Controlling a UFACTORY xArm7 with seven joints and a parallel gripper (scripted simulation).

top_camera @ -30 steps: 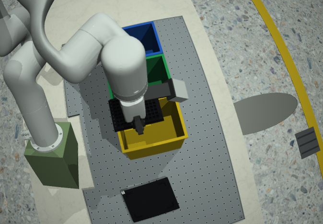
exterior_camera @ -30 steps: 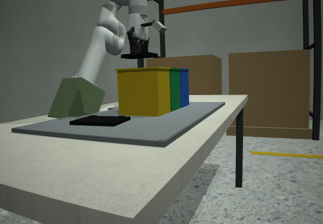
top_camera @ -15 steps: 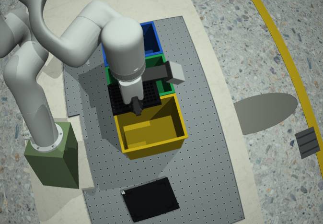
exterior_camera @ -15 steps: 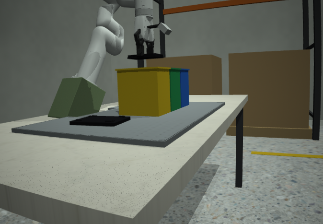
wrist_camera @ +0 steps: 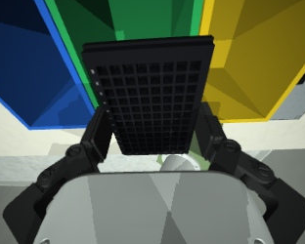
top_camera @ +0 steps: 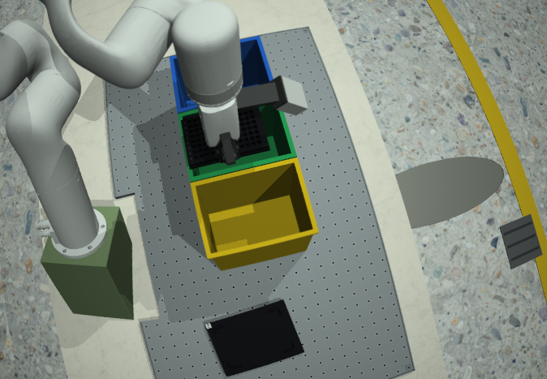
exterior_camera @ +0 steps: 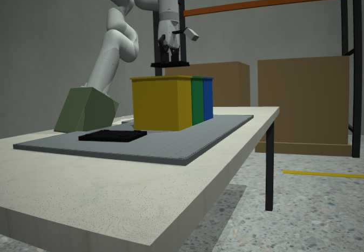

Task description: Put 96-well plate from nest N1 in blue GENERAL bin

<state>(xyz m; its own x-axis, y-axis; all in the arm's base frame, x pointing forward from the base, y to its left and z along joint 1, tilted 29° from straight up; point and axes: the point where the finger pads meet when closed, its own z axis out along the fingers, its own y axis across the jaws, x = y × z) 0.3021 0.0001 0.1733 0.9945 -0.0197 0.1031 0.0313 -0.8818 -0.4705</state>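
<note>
Now: the blue bin 15 cm to the left of my hand, 15 cm below it and 1 cm ahead of it. Also, from my hand: black 96-well plate: 1 cm below; yellow bin: 15 cm below, 11 cm to the right, 2 cm ahead; green bin: 15 cm below, 2 cm to the left, 2 cm ahead.
</note>
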